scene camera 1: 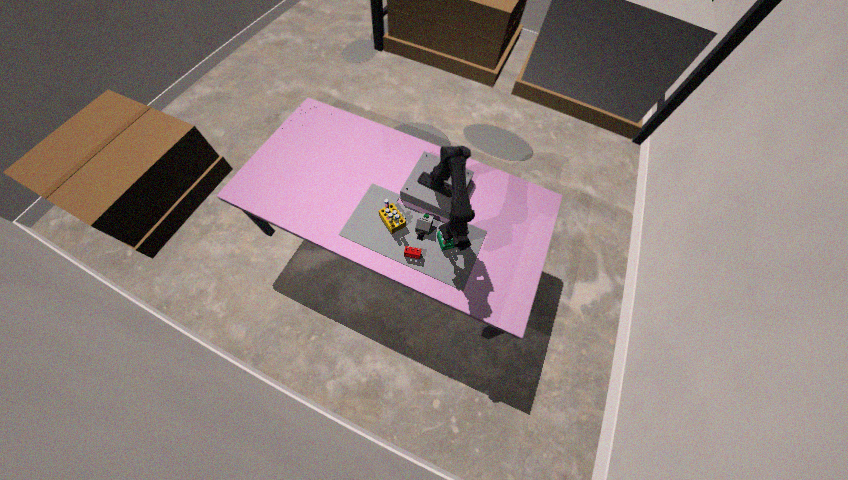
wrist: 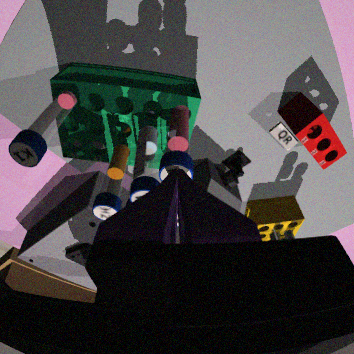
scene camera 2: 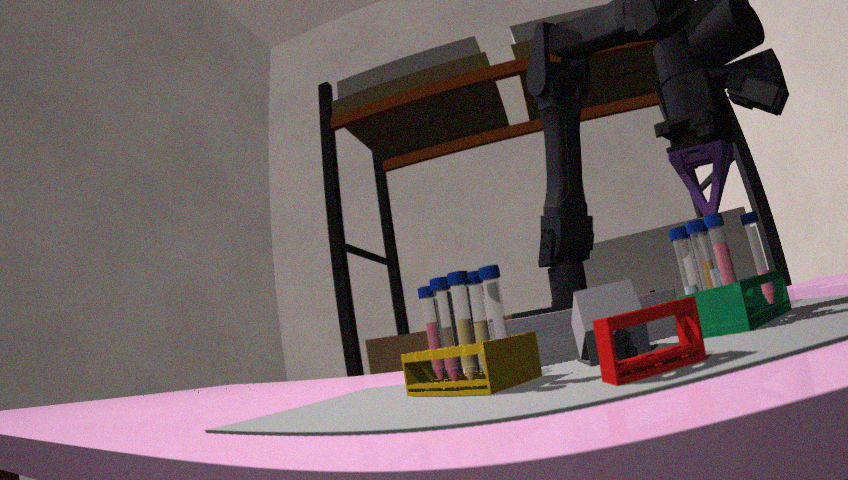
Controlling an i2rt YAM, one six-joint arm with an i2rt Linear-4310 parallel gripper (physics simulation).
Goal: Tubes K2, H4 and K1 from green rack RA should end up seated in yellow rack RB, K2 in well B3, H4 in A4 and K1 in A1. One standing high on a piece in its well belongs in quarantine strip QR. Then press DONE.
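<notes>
My gripper is shut with nothing between its purple fingertips. They meet just above the blue cap of the pink-filled tube H4, which stands in green rack RA. Tube K1 stands at the rack's other end. Two more capped tubes stand between; an orange-filled one has a label I cannot read surely. Yellow rack RB holds several capped tubes. Red strip QR shows no tube.
A grey housing with a green button on top stands between the yellow and green racks. The racks and strip stand on a grey mat on the pink table. The arm's base is behind them.
</notes>
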